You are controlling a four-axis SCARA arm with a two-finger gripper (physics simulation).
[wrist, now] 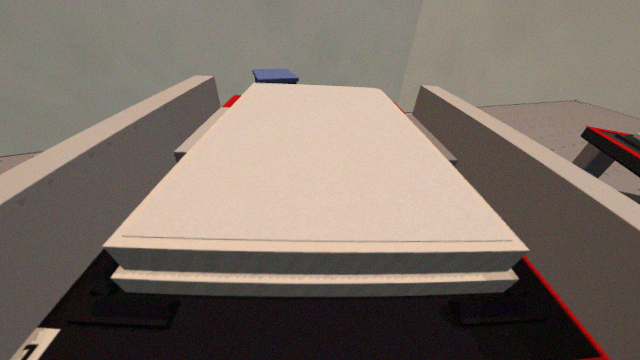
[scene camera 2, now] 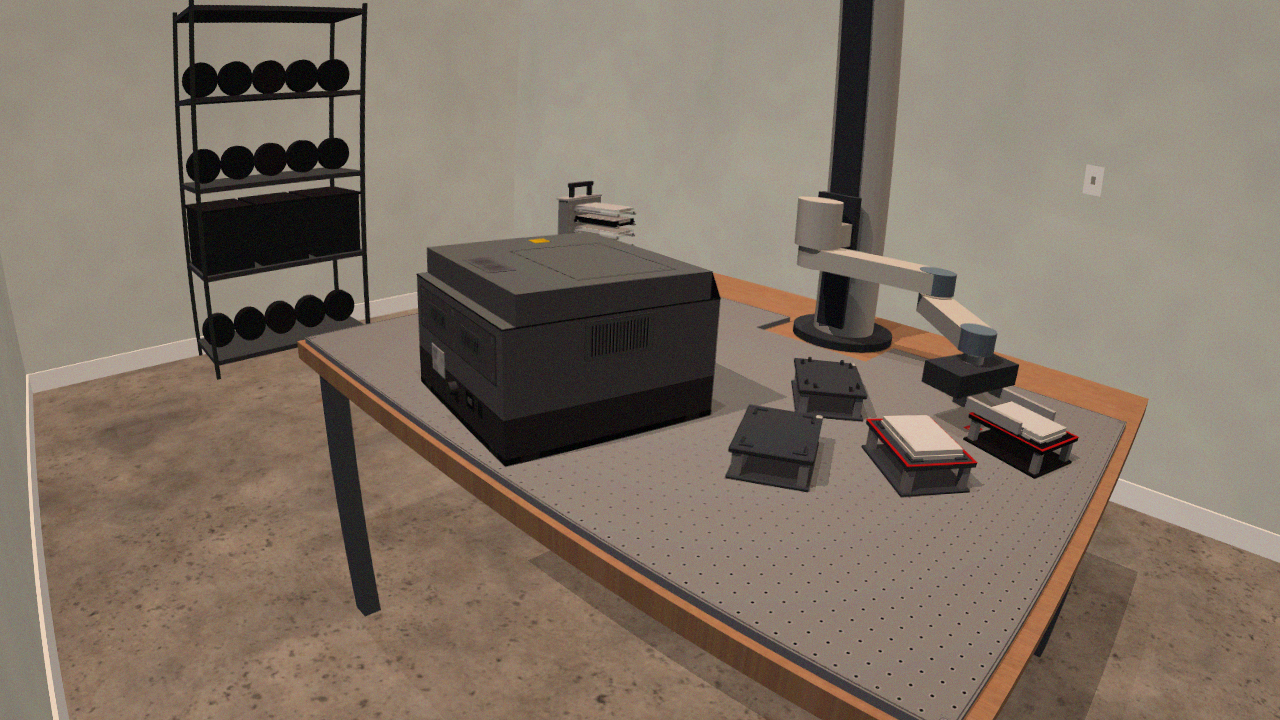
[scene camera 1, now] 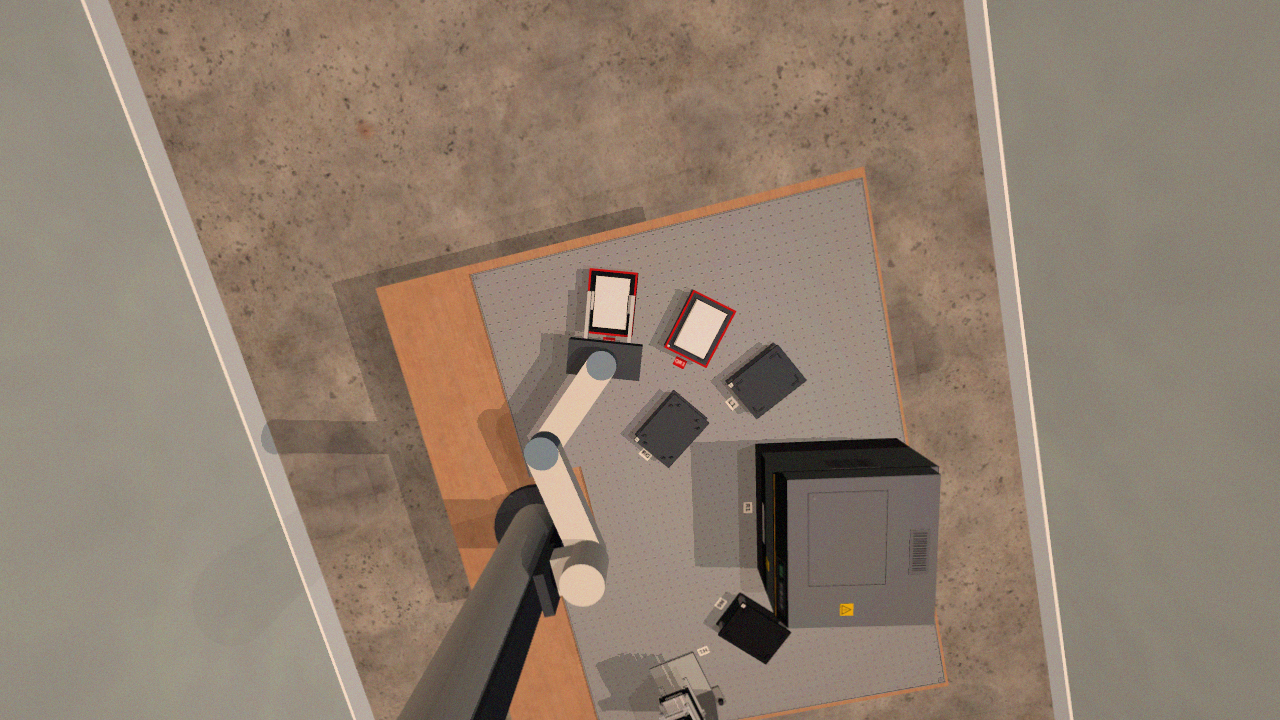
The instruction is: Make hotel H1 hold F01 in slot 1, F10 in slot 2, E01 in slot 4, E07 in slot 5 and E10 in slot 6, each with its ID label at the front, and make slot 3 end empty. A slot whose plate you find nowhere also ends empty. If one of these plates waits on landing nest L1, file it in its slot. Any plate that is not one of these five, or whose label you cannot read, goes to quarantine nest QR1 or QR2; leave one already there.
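Note:
My gripper (scene camera 1: 611, 298) (scene camera 2: 1027, 417) (wrist: 318, 100) is shut on a white lidded plate (scene camera 1: 611, 311) (scene camera 2: 1038, 424) (wrist: 317, 190), with one finger along each long side. The plate is level at the top of the left red-rimmed quarantine nest (scene camera 1: 636, 284) (scene camera 2: 1066, 446) (wrist: 565, 305); whether it bears on the nest is unclear. No ID label is readable on it. Another white plate (scene camera 1: 701, 328) (scene camera 2: 921, 435) sits on the red-rimmed nest QR1 (scene camera 1: 668, 344) (scene camera 2: 939, 464). Hotel H1 (scene camera 2: 567, 214) holds several plates, shown from behind in scene camera 2; their labels cannot be read.
Two dark nests, one (scene camera 1: 671, 428) (scene camera 2: 829, 379) nearer the arm and one (scene camera 1: 766, 380) (scene camera 2: 776, 432) beyond, show no plates. A large dark instrument (scene camera 1: 859, 546) (scene camera 2: 572, 358) stands beside them. A black nest (scene camera 1: 754, 629) is at its corner. A blue object (wrist: 275, 75) shows behind the plate.

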